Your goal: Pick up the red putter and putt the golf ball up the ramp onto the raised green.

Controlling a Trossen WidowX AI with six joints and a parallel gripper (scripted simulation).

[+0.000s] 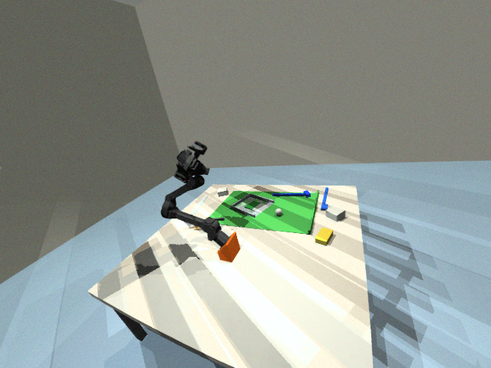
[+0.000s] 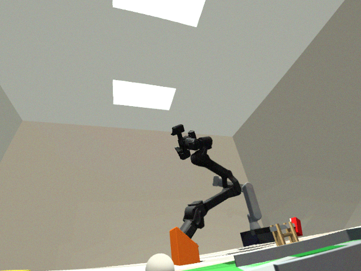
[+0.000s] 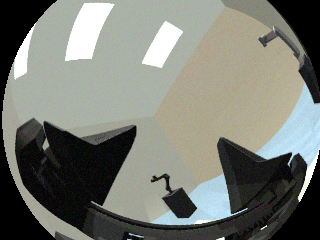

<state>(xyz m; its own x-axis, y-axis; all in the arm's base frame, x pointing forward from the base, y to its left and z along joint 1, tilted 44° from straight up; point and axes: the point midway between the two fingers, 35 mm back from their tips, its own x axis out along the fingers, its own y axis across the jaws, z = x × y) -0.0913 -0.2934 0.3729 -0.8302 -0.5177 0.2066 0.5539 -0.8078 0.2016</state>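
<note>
My gripper tip is now 28 cm short of the wooden rack, 25 cm to the right of it and 55 cm above it. The rest, counted from my gripper tip: white golf ball 45 cm ahead, 25 cm to the right, 56 cm below; then yellow block 23 cm ahead, 52 cm to the right, 57 cm below; then green mat 54 cm ahead, 12 cm to the right, 59 cm below.
</note>
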